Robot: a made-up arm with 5 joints.
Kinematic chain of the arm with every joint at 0, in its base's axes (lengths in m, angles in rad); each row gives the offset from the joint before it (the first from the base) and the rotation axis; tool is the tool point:
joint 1: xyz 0 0 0.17 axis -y
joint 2: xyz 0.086 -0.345 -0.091 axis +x
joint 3: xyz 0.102 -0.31 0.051 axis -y
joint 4: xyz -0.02 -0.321 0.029 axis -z
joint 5: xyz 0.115 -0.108 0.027 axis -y
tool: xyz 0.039 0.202 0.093
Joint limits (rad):
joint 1: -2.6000..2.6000
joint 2: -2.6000..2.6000
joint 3: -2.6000..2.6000
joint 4: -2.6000..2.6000
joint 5: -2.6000..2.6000
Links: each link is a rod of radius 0.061 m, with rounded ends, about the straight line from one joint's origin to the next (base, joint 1, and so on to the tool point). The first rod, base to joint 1, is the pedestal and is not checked.
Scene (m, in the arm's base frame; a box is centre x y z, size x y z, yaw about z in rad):
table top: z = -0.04
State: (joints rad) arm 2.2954 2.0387 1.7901 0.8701 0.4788
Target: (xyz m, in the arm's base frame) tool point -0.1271 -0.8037 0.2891
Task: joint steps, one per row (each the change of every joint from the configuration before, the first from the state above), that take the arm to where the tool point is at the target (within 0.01 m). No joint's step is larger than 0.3 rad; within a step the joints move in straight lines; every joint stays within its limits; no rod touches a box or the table.
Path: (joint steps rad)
1: -0.0989 -0.2615 -0.0812 -0.1629 -0.0979
2: -0.0988 -0.2615 -0.0811 -0.1630 -0.0979
3: -0.0989 -0.2615 -0.0812 -0.1629 -0.0979
4: -0.0988 -0.2615 -0.0812 -0.1629 -0.0979
5: -0.0989 -0.2615 -0.0811 -0.1630 -0.0979
6: -0.0989 -0.2615 -0.0812 -0.1629 -0.0979
7: -0.0988 -0.2615 -0.0812 -0.1629 -0.0980
8: -0.0989 -0.2615 -0.0811 -0.1630 -0.0979

